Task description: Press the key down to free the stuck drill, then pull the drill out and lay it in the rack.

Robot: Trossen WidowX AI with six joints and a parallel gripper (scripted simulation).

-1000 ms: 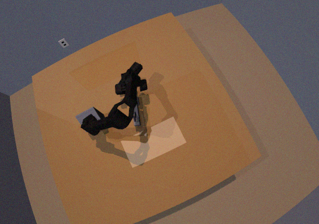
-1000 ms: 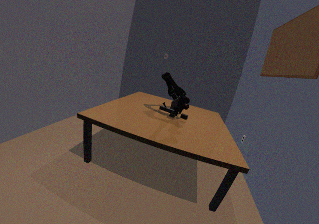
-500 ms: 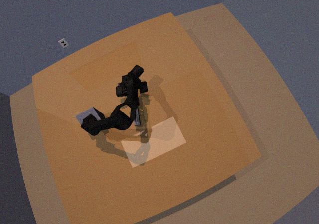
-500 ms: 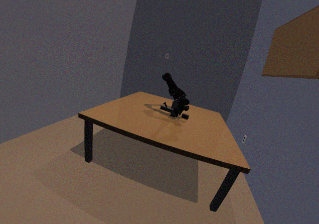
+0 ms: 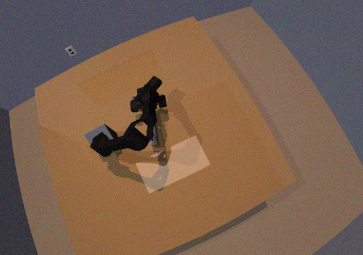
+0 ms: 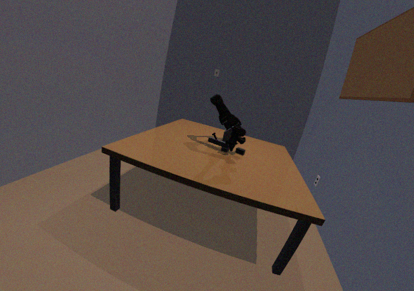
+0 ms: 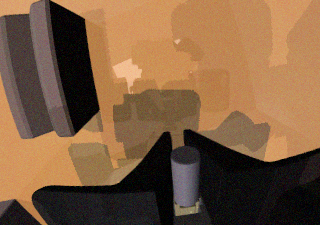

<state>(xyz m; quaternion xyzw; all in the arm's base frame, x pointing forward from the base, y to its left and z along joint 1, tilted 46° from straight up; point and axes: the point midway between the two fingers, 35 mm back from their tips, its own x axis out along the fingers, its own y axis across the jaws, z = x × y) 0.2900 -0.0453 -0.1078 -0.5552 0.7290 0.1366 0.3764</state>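
My gripper tip is now 50 mm to the left of the drill, 30 mm below it and 20 mm past it. From my gripper tip the other things lie so: dark block (80 mm to the left, 50 mm behind); grey block (100 mm to the right, 40 mm behind, 20 mm above).
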